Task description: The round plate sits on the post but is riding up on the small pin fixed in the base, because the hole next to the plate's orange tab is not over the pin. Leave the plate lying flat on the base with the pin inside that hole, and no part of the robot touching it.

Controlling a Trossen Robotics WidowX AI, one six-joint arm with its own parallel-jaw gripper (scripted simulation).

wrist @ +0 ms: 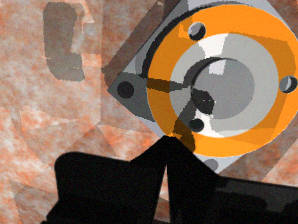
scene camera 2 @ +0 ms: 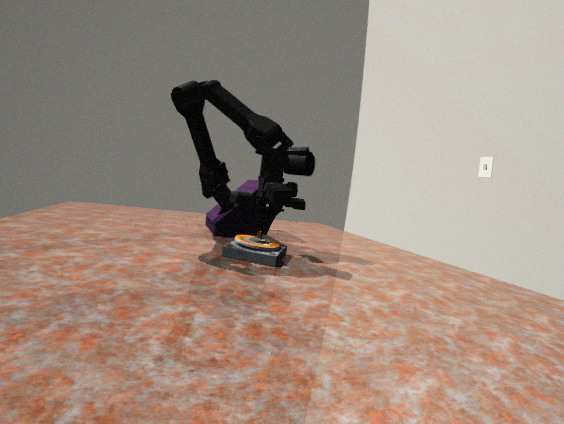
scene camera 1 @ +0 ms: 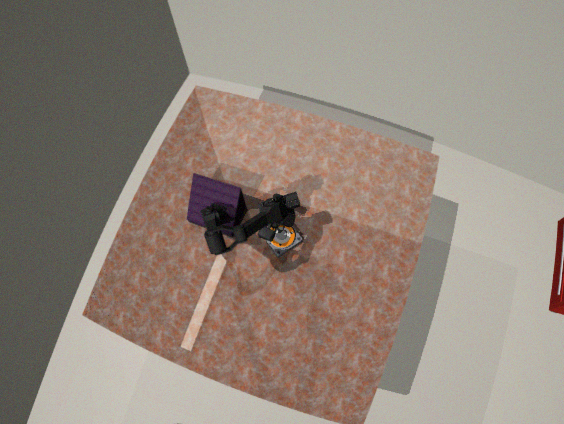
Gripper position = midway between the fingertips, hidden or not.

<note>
I see my gripper (scene camera 2: 264,234) and a grey square base (scene camera 2: 234,250).
My gripper shows as well in the wrist view (wrist: 168,141).
</note>
